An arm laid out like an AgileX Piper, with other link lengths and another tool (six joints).
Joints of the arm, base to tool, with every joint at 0 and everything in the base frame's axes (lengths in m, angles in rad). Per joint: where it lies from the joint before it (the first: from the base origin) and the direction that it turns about. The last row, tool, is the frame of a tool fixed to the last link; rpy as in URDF.
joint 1: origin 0 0 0.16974 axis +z
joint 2: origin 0 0 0 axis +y
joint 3: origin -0.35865 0 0.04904 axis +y
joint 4: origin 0.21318 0 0.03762 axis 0.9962 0 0.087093
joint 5: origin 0 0 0 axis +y
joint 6: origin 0.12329 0 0.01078 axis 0.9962 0 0.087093
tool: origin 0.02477 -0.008 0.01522 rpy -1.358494 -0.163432 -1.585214
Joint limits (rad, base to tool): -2.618..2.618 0..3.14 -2.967..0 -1.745..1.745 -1.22..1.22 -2.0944..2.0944
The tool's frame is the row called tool.
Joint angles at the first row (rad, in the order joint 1, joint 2, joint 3, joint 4, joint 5, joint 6):
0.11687, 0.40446, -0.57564, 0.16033, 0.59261, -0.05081
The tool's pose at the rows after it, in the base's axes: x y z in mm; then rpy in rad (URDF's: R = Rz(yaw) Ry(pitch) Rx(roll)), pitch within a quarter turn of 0, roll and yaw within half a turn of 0:
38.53 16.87 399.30 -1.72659 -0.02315 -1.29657
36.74 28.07 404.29 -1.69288 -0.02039 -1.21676
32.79 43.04 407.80 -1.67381 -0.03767 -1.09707
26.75 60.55 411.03 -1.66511 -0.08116 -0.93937
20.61 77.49 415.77 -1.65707 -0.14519 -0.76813
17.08 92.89 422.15 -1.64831 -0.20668 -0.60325
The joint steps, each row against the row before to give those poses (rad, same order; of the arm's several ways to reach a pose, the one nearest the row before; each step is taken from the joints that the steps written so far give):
0.00197, 0.00001, 0.00008, 0.11218, -0.03498, -0.08338
0.00700, 0.00045, 0.00002, 0.15053, -0.00764, -0.14444
0.01746, 0.00472, 0.00001, 0.17824, 0.02599, -0.19285
0.03238, 0.01399, 0.00000, 0.17791, 0.05391, -0.22183
0.04540, 0.02824, 0.00001, 0.15773, 0.05876, -0.22712
0.05276, 0.04731, -0.00055, 0.13967, 0.05334, -0.21425

